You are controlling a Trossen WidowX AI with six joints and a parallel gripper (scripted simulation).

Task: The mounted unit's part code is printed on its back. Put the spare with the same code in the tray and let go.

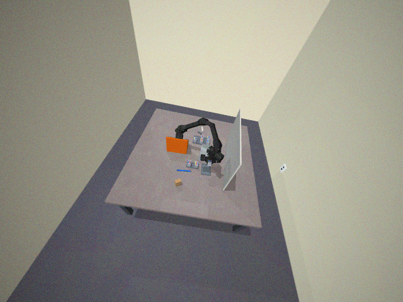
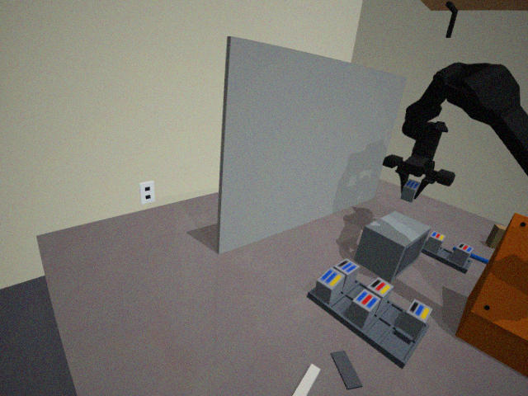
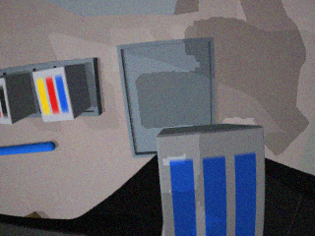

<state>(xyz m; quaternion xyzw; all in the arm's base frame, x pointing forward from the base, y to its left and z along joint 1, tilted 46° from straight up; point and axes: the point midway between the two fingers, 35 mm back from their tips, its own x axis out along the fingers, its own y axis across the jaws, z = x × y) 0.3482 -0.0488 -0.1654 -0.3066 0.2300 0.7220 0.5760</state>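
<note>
Now: the tray 10 mm behind my gripper tip and 120 mm below it. The rest, counted from my gripper tip: grey mounted unit 70 mm behind, 180 mm to the left, 70 mm below; then grey spare 30 mm above; then rack 150 mm behind, 10 mm to the left, 110 mm below.
</note>
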